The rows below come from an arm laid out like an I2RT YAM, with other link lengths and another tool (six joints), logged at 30 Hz.
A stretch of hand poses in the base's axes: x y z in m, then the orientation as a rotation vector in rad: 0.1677 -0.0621 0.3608 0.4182 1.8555 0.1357; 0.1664 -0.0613 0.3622 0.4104 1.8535 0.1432; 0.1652 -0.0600 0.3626 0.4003 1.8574 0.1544; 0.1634 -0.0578 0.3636 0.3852 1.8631 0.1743; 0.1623 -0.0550 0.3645 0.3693 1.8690 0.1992; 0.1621 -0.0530 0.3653 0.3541 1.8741 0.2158; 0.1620 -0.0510 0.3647 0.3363 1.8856 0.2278; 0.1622 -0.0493 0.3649 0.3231 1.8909 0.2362; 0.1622 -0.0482 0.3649 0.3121 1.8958 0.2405; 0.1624 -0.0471 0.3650 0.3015 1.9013 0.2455; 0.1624 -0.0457 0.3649 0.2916 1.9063 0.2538
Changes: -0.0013 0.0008 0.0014 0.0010 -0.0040 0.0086; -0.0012 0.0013 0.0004 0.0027 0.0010 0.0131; -0.0018 0.0022 0.0010 0.0062 0.0011 0.0211; -0.0011 0.0028 0.0009 0.0092 0.0009 0.0242; -0.0002 0.0020 0.0008 0.0039 0.0011 0.0194; -0.0001 0.0020 -0.0006 -0.0005 0.0074 0.0200; 0.0002 0.0017 0.0002 -0.0007 0.0024 0.0140; 0.0000 0.0011 0.0000 -0.0025 0.0027 0.0104; 0.0002 0.0011 0.0001 -0.0018 0.0034 0.0106; 0.0000 0.0014 -0.0001 0.0009 0.0029 0.0116
